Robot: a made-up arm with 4 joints.
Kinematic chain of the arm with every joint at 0, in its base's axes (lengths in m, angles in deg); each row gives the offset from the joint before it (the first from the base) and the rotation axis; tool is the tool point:
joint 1: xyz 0 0 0.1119 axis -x
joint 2: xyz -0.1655 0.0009 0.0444 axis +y
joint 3: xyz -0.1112 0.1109 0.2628 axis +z
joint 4: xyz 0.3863 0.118 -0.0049 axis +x
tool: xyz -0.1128 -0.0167 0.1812
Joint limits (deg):
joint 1: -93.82..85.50
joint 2: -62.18..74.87
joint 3: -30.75..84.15
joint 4: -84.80..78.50
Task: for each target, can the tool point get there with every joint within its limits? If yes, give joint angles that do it. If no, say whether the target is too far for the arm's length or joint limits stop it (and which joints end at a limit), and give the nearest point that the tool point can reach.
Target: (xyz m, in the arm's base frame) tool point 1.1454 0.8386 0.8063
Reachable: no: too far | nearest point 0.2108 0.4086 0.4502 | short by 1.089 m
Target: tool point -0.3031 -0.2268 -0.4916
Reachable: no: joint limits stop it (at a limit: joint 1, joint 2, joint 4) | nearest point -0.5584 -0.0394 -0.3661 | short by 0.341 m
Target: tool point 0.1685 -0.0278 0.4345
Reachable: yes | joints -58.46 46.54 41.24 56.39
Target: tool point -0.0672 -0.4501 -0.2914
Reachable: no: joint limits stop it (at a limit: joint 1, joint 3) | nearest point -0.0899 -0.3706 0.0153 | short by 0.318 m
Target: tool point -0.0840 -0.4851 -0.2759
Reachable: no: joint limits stop it (at a limit: joint 1, joint 3) | nearest point -0.1045 -0.3872 0.0192 | short by 0.312 m
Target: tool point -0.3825 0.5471 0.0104
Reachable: yes | joints 59.88 -32.87 46.12 7.75
